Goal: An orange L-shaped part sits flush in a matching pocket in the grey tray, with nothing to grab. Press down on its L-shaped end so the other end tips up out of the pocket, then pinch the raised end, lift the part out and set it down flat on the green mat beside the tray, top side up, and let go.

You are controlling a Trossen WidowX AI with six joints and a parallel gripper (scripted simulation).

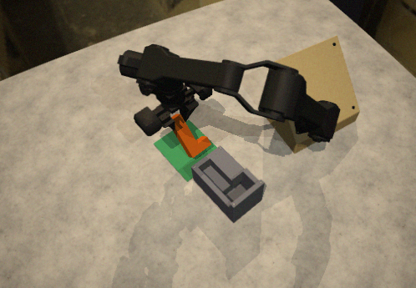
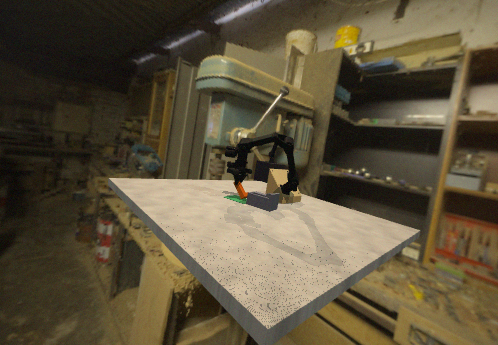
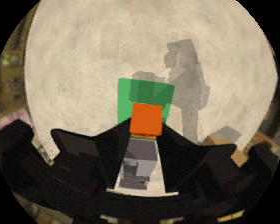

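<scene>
Right now the orange L-shaped part is 3 cm behind my gripper tip, 2 cm to the left of it and 3 cm below it. From my gripper tip the other things lie so: green mat (1 cm behind, 2 cm to the left, 9 cm below).
</scene>
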